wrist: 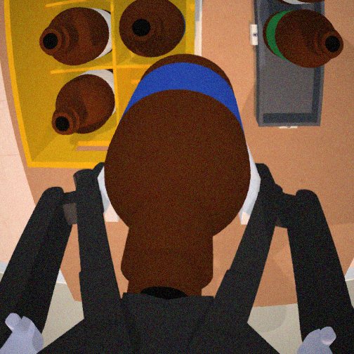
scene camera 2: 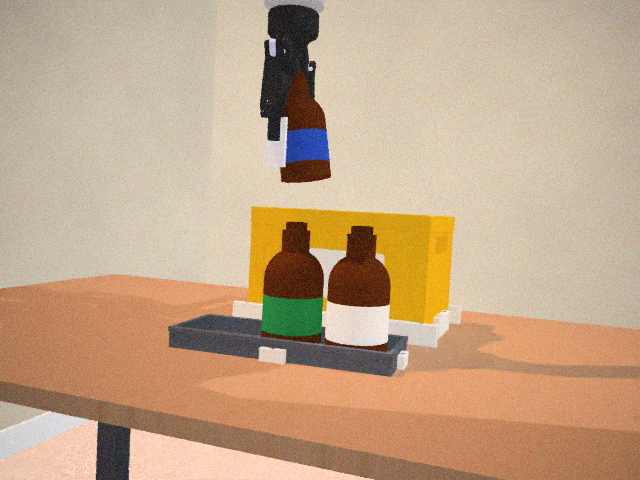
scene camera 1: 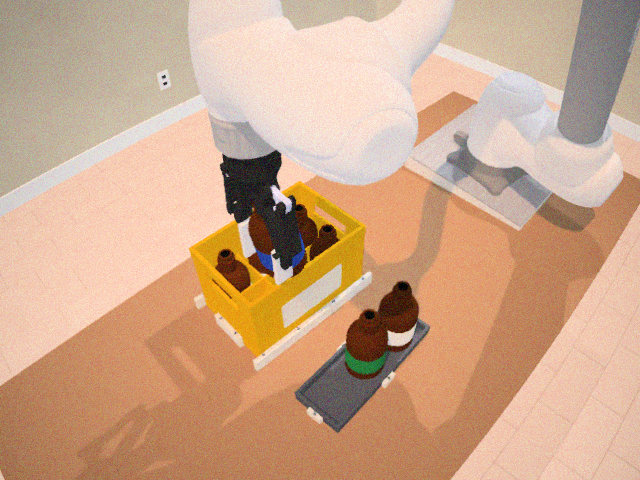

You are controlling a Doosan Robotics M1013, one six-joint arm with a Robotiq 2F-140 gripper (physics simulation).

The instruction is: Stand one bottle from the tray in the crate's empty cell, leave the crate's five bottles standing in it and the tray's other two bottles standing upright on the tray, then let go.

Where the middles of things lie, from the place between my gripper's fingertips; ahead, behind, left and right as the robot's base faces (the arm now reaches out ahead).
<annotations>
Now: the green-label bottle (scene camera 2: 292,308) 100 mm behind my hand, 130 mm to the left of it and 150 mm below it.
</annotations>
